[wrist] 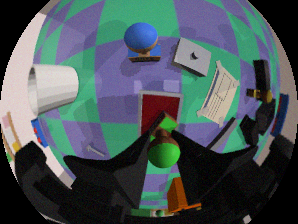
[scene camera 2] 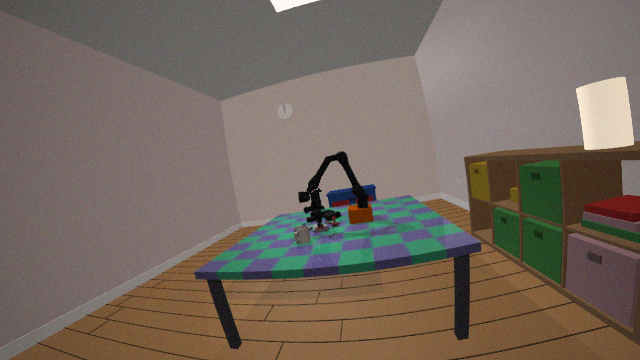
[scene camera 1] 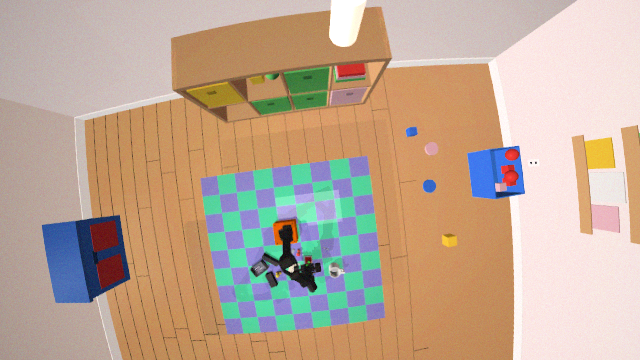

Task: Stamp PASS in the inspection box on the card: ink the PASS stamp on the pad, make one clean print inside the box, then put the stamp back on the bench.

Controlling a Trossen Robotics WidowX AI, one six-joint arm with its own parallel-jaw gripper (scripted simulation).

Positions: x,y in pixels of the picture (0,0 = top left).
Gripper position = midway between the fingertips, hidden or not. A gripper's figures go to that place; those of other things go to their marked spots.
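The marked spots on the white mug [wrist: 50,86] and the green-knobbed stamp [wrist: 163,152] are 16 cm apart. The mug is 15 cm from the lens. My gripper [wrist: 160,134] is 10 cm from the lens, and the green-knobbed stamp is 6 cm from the lens, so the green-knobbed stamp is nearer to the lens than the white mug.
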